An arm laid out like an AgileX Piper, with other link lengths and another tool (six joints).
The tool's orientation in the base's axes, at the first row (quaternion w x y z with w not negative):
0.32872 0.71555 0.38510 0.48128
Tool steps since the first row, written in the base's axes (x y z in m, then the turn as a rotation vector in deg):
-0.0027 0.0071 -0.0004 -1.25 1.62 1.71
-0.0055 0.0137 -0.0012 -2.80 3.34 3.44
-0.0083 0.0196 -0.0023 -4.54 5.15 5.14
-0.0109 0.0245 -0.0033 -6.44 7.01 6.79
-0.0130 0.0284 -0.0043 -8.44 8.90 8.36
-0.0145 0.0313 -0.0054 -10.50 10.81 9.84
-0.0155 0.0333 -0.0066 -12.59 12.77 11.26
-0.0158 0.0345 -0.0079 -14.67 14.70 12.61
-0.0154 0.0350 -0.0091 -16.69 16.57 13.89
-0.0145 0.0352 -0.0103 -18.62 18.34 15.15
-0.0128 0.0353 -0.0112 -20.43 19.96 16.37
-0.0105 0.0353 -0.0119 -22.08 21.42 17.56
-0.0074 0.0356 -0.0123 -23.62 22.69 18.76
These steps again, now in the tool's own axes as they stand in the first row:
0.0053 -0.0044 -0.0031 1.85 0.36 -1.89
0.0100 -0.0090 -0.0062 3.72 0.61 -4.07
0.0140 -0.0134 -0.0090 5.62 0.75 -6.44
0.0172 -0.0173 -0.0117 7.49 0.78 -8.94
0.0196 -0.0205 -0.0137 9.34 0.71 -11.52
0.0213 -0.0232 -0.0150 11.14 0.54 -14.12
0.0223 -0.0254 -0.0158 12.96 0.29 -16.74
0.0227 -0.0272 -0.0158 14.72 0.00 -19.33
0.0227 -0.0283 -0.0151 16.42 -0.31 -21.83
0.0226 -0.0292 -0.0139 18.04 -0.56 -24.23
0.0227 -0.0296 -0.0120 19.54 -0.75 -26.48
0.0229 -0.0297 -0.0096 20.93 -0.85 -28.56
0.0237 -0.0294 -0.0066 22.18 -0.82 -30.53

